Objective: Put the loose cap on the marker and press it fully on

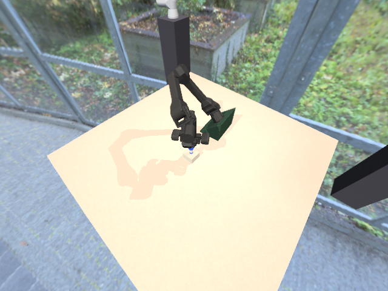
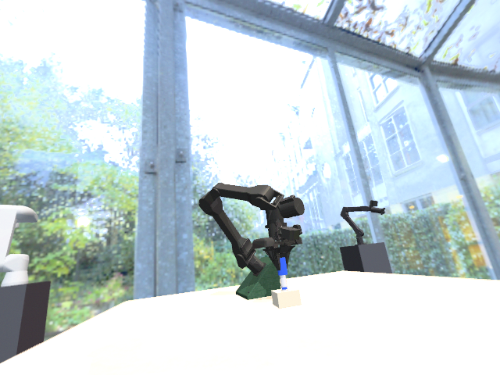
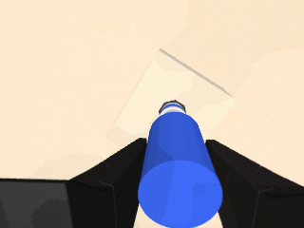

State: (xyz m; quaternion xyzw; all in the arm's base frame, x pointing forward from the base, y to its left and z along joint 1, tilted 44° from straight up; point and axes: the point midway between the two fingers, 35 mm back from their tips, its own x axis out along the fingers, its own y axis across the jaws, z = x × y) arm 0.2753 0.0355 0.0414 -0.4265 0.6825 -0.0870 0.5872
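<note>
My gripper tip is 8 cm above the holder block. Round my gripper tip: blue cap: 1 cm above.
</note>
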